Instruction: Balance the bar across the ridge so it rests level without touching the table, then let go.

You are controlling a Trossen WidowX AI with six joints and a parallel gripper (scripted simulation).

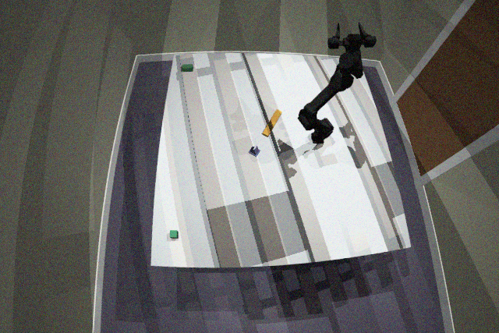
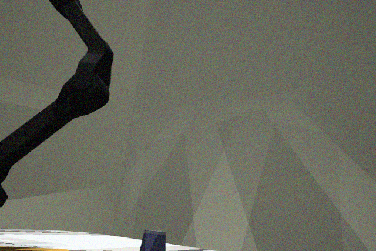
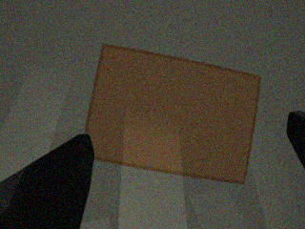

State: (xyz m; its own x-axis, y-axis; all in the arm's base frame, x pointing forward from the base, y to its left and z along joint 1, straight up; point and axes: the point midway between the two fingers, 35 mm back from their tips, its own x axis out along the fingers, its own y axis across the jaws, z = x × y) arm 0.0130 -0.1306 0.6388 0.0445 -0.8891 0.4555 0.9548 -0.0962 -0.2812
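Now: gripper tip 230 mm short of the bar, 70 mm to the right of it and 650 mm above it.
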